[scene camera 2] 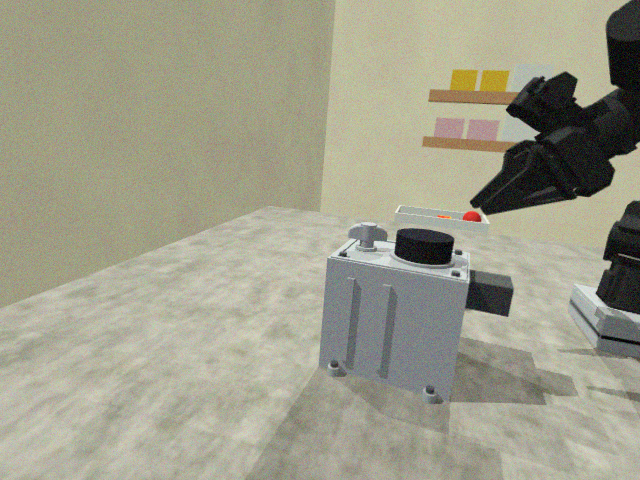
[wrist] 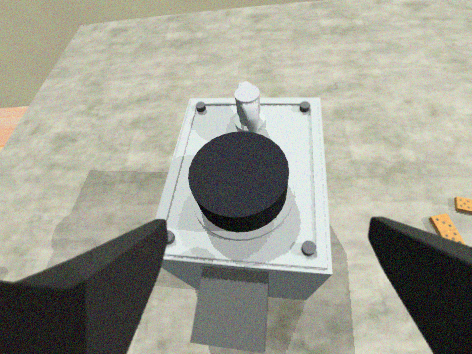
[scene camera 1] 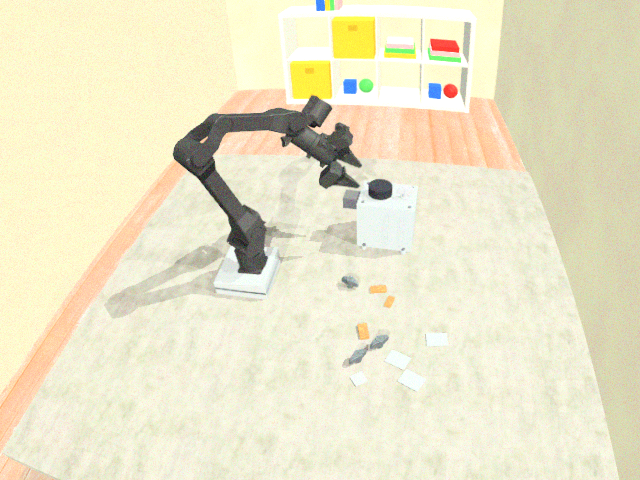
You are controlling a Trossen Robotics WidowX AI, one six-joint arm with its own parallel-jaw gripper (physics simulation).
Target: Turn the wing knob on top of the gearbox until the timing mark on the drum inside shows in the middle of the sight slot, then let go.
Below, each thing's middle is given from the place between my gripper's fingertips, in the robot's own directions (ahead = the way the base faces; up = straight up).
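Relative to the gearbox (scene camera 2: 394,315), my gripper is 110 mm above, 20 mm to the right of and 50 mm short of it. The grey wing knob (scene camera 2: 367,232) is 70 mm below my hand, 20 mm to the left of it and 120 mm ahead of it.
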